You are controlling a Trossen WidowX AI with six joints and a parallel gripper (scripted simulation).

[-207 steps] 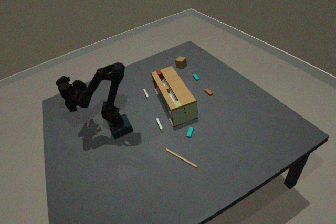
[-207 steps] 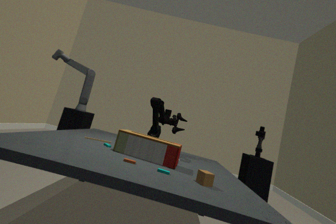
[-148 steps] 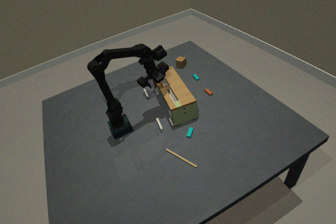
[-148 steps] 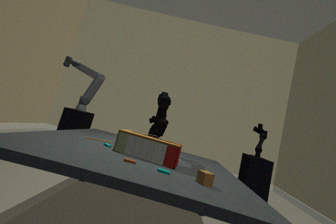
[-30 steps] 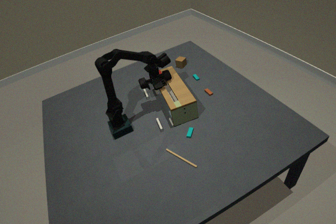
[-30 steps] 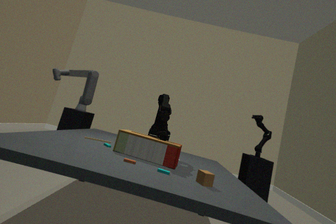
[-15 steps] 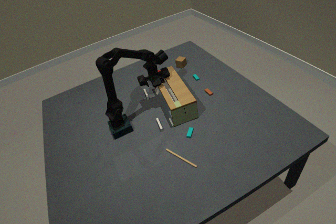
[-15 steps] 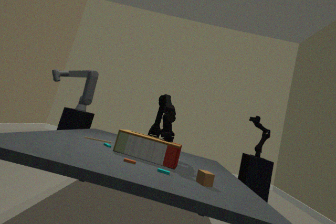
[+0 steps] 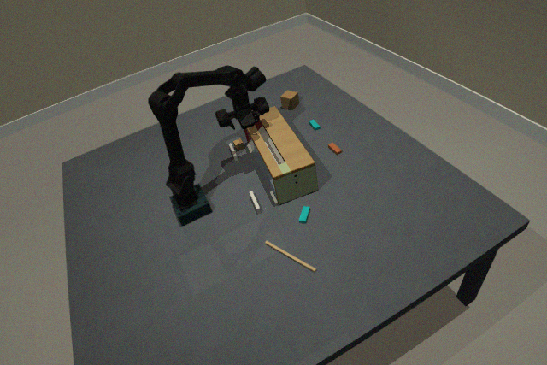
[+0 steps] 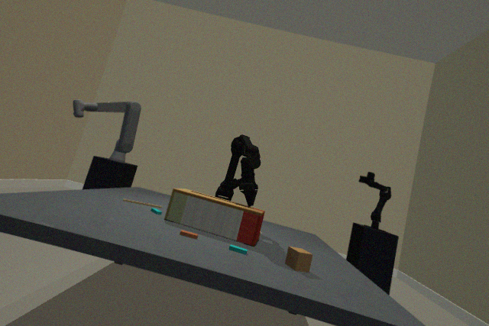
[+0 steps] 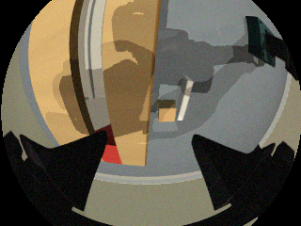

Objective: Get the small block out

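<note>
Right now my gripper tip is 120 mm above the tan block, 50 mm to the right of it and 30 mm past it. From my gripper tip the other things lie so: larger tan cube: 280 mm ahead, 200 mm to the left, 100 mm below; box: 130 mm to the right, 70 mm below, 20 mm ahead; wooden stick: 510 mm to the right, 130 mm below, 100 mm behind.
</note>
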